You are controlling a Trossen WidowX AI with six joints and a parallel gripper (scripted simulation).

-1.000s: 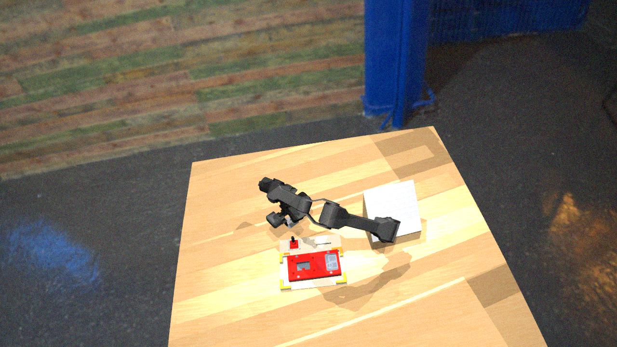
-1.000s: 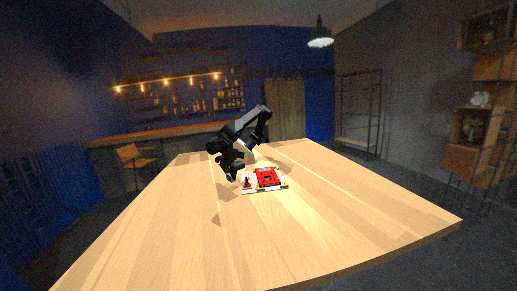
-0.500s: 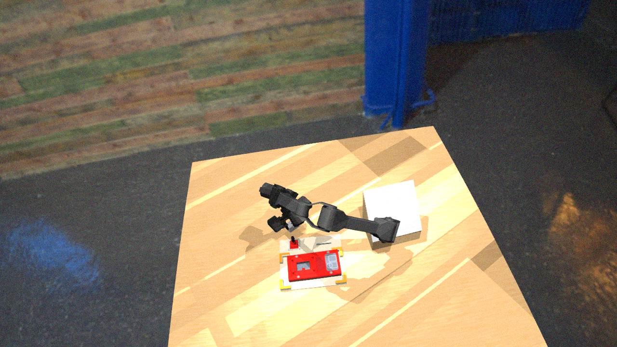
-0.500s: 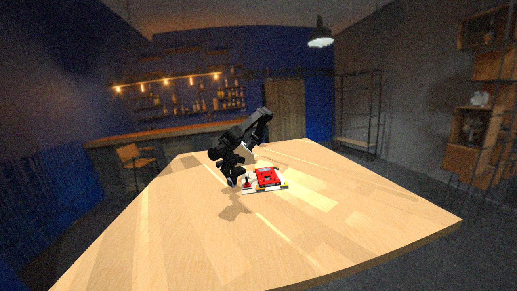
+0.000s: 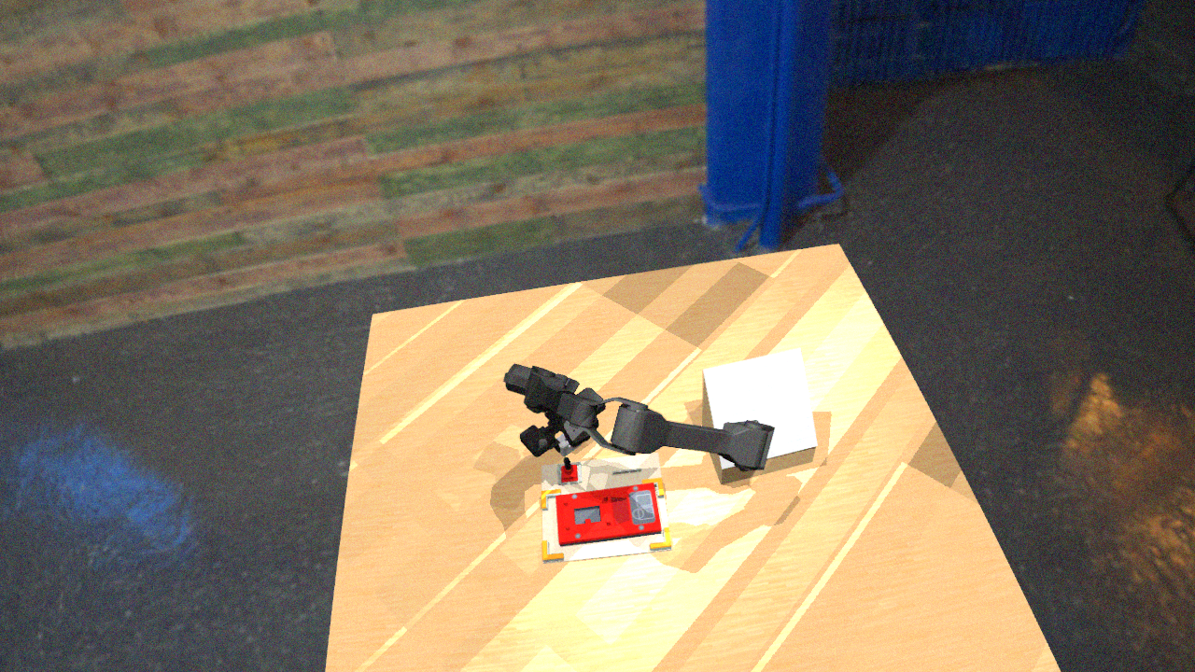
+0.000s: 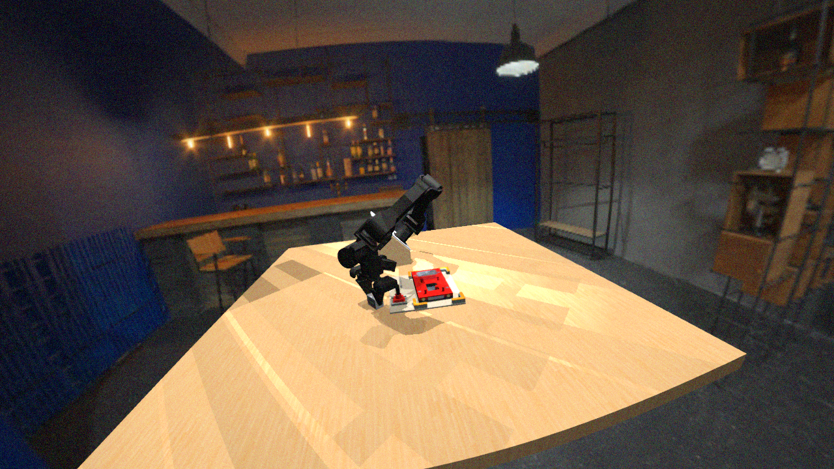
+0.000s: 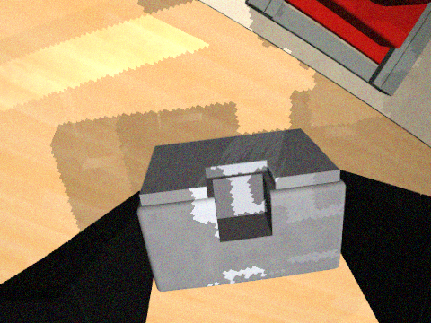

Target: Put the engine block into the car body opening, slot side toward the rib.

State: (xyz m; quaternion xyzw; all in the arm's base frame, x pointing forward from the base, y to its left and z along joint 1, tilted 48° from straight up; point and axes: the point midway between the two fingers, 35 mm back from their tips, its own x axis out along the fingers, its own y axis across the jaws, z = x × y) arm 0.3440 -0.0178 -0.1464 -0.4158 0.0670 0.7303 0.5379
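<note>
Now: gripper tip 1 cm below the grey engine block.
</note>
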